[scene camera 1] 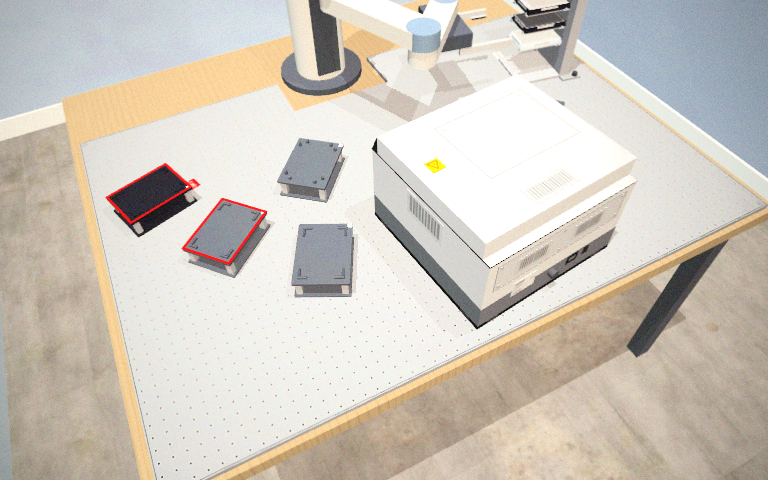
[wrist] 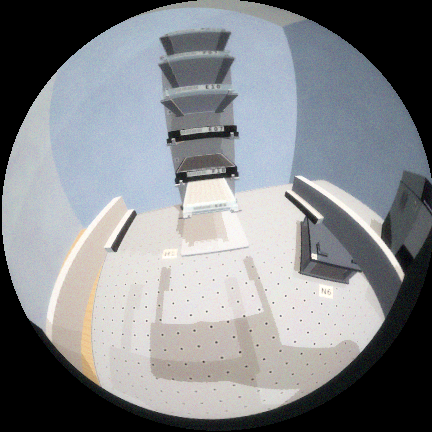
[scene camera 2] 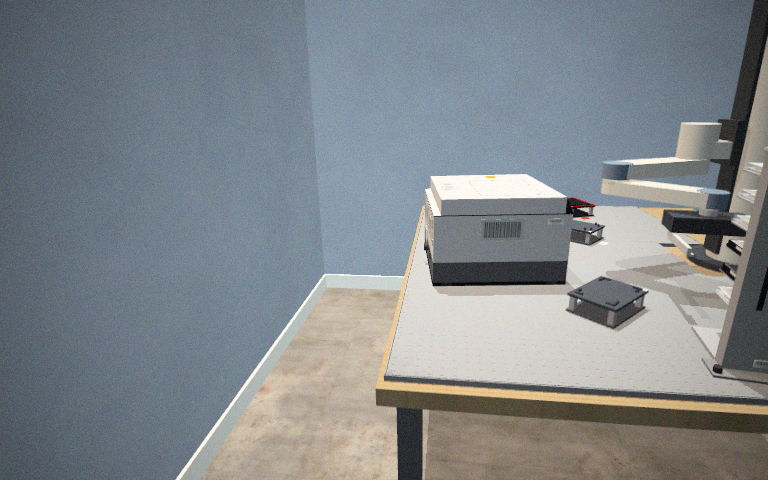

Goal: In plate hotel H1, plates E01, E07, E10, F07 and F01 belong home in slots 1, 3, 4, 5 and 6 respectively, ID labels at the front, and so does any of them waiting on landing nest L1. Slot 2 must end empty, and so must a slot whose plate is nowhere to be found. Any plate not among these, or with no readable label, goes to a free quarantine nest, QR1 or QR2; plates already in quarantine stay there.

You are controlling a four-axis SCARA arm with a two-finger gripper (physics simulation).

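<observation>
Plate hotel H1 stands ahead of my gripper. In the wrist view, from the bottom, it holds a white plate with a blurred label in slot 1, black plate F10 in slot 2, black plate E07 in slot 3, pale plate E10 in slot 4, a pale plate apparently labelled F07 in slot 5, and a top plate in slot 6 with an unreadable label. My gripper is open and empty, at about the lower slots' height, short of the hotel. L1 cannot be identified.
Two red-rimmed nests and two grey nests stand left of the large white instrument. Nest N6 stands right of the hotel in the wrist view, partly behind the right finger.
</observation>
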